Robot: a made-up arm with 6 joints. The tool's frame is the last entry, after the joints.
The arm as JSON. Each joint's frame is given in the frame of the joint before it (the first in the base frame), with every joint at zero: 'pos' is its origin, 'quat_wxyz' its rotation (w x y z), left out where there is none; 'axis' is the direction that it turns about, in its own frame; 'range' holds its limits. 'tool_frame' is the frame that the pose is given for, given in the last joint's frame.
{
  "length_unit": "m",
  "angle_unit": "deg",
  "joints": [
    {
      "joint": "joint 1",
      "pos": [
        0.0,
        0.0,
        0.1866
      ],
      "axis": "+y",
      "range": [
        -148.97,
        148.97
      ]
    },
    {
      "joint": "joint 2",
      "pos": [
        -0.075,
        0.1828,
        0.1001
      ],
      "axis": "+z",
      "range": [
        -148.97,
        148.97
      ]
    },
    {
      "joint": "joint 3",
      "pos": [
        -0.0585,
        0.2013,
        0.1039
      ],
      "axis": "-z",
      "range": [
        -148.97,
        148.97
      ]
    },
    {
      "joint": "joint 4",
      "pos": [
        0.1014,
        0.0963,
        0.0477
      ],
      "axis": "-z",
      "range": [
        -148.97,
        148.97
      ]
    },
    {
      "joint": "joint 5",
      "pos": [
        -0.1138,
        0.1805,
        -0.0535
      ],
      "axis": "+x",
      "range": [
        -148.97,
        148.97
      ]
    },
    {
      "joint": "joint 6",
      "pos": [
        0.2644,
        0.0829,
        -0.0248
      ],
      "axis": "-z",
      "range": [
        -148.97,
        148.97
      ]
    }
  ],
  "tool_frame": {
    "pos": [
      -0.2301,
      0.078,
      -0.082
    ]
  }
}
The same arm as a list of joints. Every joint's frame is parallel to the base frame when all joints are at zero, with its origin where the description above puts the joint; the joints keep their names.
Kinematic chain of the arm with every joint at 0, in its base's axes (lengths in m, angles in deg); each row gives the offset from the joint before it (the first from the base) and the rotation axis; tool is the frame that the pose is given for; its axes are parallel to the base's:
joint 1: xyz 0.0000 0.0000 0.1866 axis +y
joint 2: xyz -0.0750 0.1828 0.1001 axis +z
joint 3: xyz -0.0585 0.2013 0.1039 axis -z
joint 4: xyz 0.1014 0.0963 0.0477 axis -z
joint 5: xyz -0.1138 0.1805 -0.0535 axis +x
joint 6: xyz 0.2644 0.0829 -0.0248 axis -z
tool: xyz -0.2301 0.0780 -0.0820
Joint limits (deg, base to tool): -148.97..148.97 -148.97..148.97 -148.97..148.97 -148.97..148.97 -148.97..148.97 -148.97..148.97

